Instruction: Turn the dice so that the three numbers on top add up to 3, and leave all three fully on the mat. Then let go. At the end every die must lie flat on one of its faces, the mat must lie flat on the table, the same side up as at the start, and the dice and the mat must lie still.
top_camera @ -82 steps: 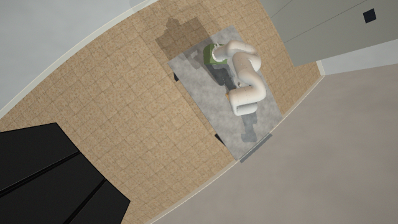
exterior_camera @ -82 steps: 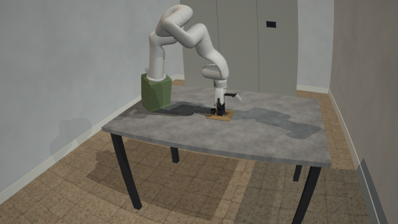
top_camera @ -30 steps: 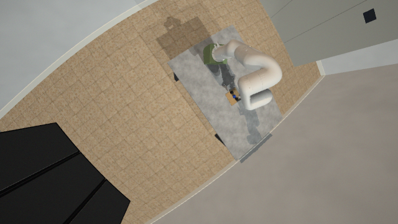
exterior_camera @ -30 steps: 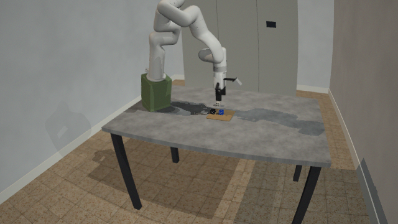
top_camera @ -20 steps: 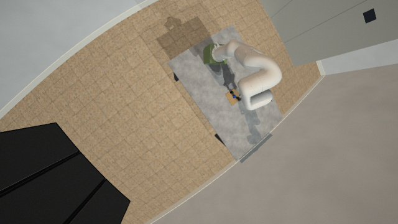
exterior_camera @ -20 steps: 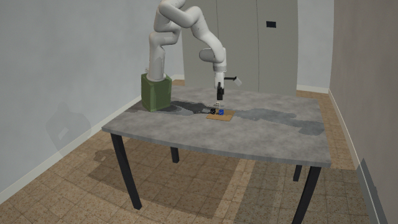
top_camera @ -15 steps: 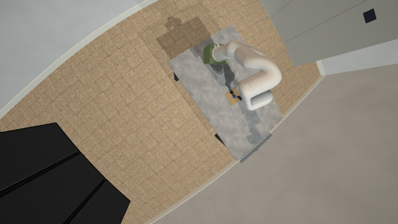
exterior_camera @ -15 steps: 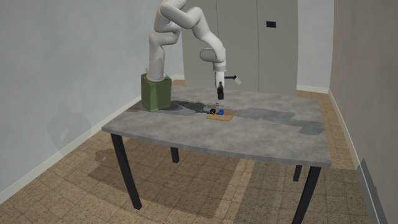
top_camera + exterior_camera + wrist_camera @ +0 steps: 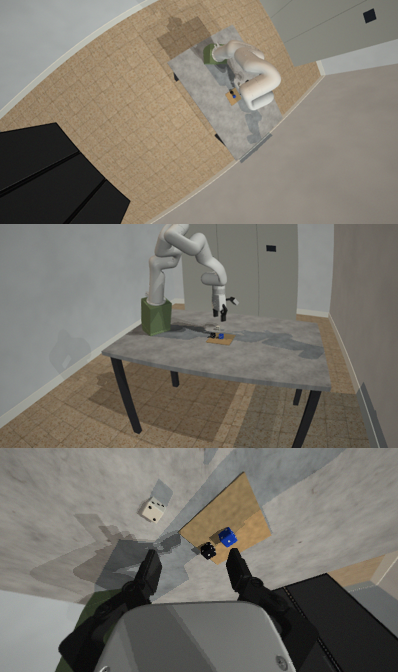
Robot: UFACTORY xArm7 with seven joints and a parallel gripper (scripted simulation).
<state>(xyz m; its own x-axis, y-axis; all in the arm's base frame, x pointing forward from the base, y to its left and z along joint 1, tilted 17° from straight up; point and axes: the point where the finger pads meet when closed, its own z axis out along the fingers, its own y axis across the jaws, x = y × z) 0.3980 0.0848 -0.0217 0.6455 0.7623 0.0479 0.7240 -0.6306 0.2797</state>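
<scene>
My hand is 90 mm above the white die, 60 mm to the right of it and 30 mm past it. Round my hand: tan mat: 110 mm below, 70 mm to the right, 30 mm ahead; then blue die: 90 mm below, 70 mm to the right, 30 mm ahead; then black die: 90 mm below, 70 mm to the right, 20 mm behind.
</scene>
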